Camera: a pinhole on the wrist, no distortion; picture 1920 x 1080 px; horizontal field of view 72.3 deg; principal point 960.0 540.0 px. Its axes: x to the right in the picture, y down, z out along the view. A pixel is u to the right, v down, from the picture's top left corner.
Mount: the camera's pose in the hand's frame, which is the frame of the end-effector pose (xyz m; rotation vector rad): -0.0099 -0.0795 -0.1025 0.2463 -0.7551 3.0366
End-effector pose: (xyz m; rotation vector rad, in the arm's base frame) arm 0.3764 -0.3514 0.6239 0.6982 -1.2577 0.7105
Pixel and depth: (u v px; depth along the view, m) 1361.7 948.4 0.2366
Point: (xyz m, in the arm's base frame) 0.5260 -0.5745 0.5702
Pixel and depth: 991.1 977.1 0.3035
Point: 0.5593 -0.6281 0.6443
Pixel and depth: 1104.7 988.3 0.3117
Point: 0.5576 -0.6432 0.6197
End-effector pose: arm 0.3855 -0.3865 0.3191 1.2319 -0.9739 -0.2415
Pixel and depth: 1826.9 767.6 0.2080
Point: 0.3268 -0.4472 0.0773
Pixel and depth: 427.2 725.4 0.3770
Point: 0.4698 -0.7404 0.1584
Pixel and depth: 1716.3 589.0 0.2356
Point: 0.3004 -0.4723 0.0907
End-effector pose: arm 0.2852 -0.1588 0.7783 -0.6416 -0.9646 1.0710
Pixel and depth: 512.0 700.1 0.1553
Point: 0.3528 -0.1601 0.9448
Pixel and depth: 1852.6 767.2 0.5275
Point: 0.0898 -0.5849 1.1963
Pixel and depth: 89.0 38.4 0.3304
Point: 0.1883 0.0396 1.0560
